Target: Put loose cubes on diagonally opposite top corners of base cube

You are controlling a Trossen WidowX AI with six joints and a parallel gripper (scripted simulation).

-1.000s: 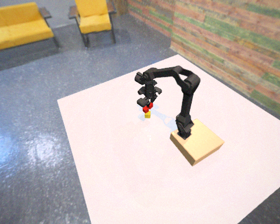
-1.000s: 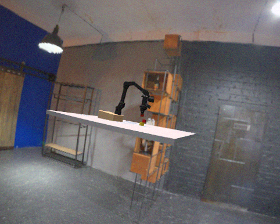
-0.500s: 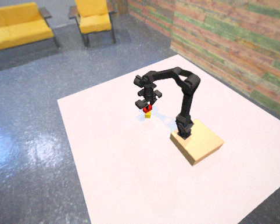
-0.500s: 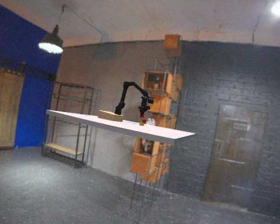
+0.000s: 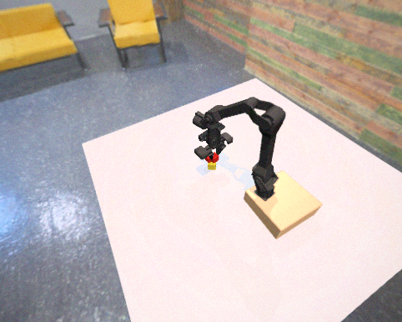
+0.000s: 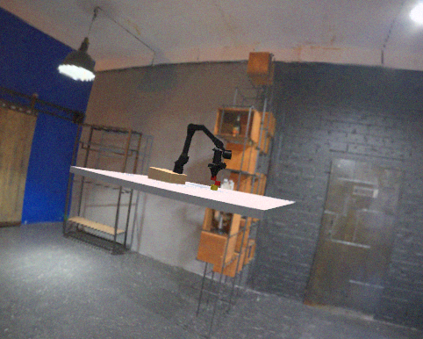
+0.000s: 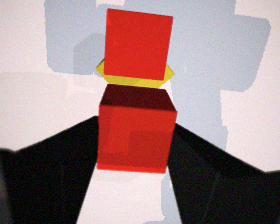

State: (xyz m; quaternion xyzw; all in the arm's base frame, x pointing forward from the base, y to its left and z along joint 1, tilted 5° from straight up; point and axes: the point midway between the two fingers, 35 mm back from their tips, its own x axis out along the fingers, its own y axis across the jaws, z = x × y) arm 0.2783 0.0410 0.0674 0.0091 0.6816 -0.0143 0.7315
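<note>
Now: gripper tip 40 mm short of the red cube and 30 mm above it. Also, from my gripper tip: yellow base cube: 20 mm ahead, 70 mm below.
</note>
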